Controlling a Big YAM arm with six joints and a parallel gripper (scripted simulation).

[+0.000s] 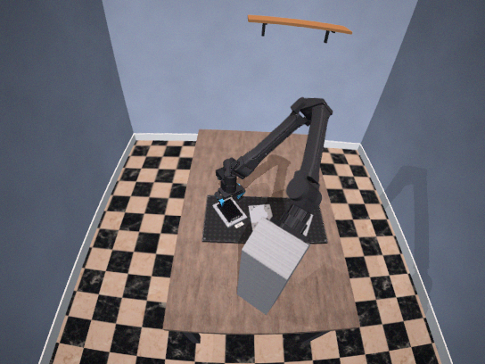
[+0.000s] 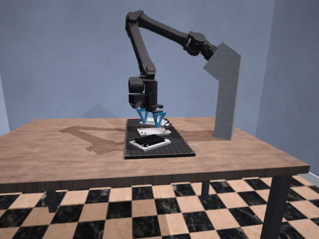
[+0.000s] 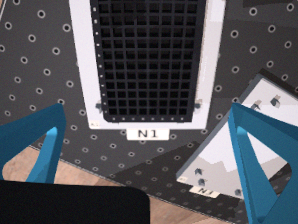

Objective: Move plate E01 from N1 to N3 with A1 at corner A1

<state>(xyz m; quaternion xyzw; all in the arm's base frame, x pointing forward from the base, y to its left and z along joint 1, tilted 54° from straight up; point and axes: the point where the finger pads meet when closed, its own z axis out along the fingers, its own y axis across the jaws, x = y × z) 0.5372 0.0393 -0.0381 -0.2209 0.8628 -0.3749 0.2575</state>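
Right now the black 96-well plate is 8 cm below my hand. Round my hand: white nest: 9 cm below; then nest label: 10 cm below, 9 cm behind, 2 cm to the right; then white well plate: 33 cm to the right, 18 cm behind, 8 cm below.
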